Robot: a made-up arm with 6 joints.
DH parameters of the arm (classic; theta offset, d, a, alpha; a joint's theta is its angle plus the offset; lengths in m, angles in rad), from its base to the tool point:
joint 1: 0 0.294 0 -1.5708
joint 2: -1.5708 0 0.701 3.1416
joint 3: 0 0 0 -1.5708
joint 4: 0 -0.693 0 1.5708
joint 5: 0 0.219 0 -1.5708
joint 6: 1.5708 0 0 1.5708
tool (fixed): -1.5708 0 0 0
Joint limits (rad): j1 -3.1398..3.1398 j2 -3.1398..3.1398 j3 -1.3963..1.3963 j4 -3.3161..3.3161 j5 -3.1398..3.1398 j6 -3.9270..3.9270
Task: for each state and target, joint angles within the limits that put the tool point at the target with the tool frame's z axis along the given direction. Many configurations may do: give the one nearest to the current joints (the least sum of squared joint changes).
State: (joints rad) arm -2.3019 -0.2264 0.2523 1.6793 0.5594 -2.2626
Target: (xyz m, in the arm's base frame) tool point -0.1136 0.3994 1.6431 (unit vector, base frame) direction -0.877 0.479 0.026
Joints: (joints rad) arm -1.4452 -0.4425 0.9872 1.2805 -0.0925 -2.2296
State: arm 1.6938 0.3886 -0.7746 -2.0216 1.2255 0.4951
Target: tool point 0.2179 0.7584 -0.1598 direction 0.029 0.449 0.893
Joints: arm 1.3346 1.1922 0.1137 -1.4132 1.4816 0.9524
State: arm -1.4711 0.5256 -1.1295 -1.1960 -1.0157 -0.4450
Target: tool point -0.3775 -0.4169 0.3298 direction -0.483 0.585 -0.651
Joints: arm -2.1095 0.3060 -0.5046 -1.0438 -0.7805 -1.1357
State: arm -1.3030 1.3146 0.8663 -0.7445 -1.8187 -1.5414
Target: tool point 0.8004 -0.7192 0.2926 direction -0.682 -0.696 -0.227
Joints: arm -0.5389 0.8603 0.2468 -0.3391 -1.8536 -1.6290
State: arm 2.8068 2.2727 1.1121 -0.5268 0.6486 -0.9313
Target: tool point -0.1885 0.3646 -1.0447 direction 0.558 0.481 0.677
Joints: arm 2.5825 2.7500 1.3963 -0.3021 1.3681 -0.7635
